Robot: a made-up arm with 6 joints. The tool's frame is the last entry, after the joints. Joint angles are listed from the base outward. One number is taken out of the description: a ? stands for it. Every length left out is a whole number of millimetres.
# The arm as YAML. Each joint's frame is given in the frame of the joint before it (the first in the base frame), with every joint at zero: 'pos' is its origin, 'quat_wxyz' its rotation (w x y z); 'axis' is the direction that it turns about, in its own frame. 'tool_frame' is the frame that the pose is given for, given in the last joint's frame.
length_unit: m
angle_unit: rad
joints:
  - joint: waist
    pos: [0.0, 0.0, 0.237]
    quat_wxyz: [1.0, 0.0, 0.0, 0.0]
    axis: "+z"
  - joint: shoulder
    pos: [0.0, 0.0, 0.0]
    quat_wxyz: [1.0, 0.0, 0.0, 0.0]
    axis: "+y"
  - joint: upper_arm
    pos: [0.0, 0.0, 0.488]
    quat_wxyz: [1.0, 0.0, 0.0, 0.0]
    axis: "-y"
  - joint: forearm
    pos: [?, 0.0, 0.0]
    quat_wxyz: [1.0, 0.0, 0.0, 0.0]
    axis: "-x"
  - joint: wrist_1
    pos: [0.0, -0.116, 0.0]
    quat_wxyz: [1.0, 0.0, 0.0, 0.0]
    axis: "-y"
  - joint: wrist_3
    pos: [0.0, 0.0, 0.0]
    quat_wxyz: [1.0, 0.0, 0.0, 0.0]
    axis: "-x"
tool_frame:
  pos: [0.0, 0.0, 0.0]
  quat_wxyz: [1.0, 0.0, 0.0, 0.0]
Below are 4 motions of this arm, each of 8 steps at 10 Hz.
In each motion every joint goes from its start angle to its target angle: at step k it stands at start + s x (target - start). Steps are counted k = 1, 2, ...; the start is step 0. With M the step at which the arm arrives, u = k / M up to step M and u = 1 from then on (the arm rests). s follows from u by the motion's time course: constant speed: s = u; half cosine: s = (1 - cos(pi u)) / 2; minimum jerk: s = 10 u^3 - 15 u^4 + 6 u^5.
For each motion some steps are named. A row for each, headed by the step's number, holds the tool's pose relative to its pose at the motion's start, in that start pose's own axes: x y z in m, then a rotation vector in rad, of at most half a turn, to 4 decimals.
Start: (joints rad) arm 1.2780 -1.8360 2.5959 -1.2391 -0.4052 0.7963
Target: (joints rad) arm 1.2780 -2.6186 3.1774 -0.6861 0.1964 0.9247
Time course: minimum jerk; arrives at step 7
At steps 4, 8:
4: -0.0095 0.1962 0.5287 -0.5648 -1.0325 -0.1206
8: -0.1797 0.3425 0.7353 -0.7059 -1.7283 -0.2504

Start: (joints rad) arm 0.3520 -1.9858 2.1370 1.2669 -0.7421 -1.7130
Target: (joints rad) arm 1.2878 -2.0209 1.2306 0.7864 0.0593 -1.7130
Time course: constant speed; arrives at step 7
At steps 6, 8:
6: 0.2548 -0.5878 0.2037 -0.1864 0.1836 -0.2698
8: 0.2319 -0.6918 0.2836 -0.1487 0.1629 -0.3386

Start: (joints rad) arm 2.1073 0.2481 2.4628 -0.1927 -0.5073 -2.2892
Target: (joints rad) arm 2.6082 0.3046 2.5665 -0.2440 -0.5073 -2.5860
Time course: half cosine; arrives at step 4
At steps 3, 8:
3: -0.0266 -0.0153 0.0733 0.7066 0.0496 0.0890
8: -0.0311 -0.0213 0.0844 0.8273 0.0606 0.1054

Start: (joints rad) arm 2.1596 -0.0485 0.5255 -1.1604 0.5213 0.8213
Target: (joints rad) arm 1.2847 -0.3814 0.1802 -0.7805 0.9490 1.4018
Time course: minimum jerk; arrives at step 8
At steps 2, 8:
2: 0.0030 -0.0358 0.0282 -0.1528 -0.0877 -0.0734
8: -0.1232 -0.2030 0.2826 -1.4597 -0.7065 -0.8471

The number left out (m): 0.442
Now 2 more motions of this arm.
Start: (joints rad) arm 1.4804 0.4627 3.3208 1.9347 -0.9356 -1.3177
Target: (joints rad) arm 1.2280 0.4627 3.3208 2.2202 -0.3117 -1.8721
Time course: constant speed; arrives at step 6
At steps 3, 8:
3: -0.0410 0.0172 0.0115 0.1813 -0.2098 0.4001
8: -0.0844 0.0294 0.0165 0.2928 -0.2919 0.8380

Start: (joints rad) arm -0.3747 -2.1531 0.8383 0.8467 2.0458 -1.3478
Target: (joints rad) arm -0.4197 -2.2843 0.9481 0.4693 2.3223 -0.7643
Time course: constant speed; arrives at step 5
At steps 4, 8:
4: 0.0840 0.0014 0.0673 -0.7060 -0.3558 0.2692
8: 0.1048 0.0036 0.0824 -0.8780 -0.4677 0.3180

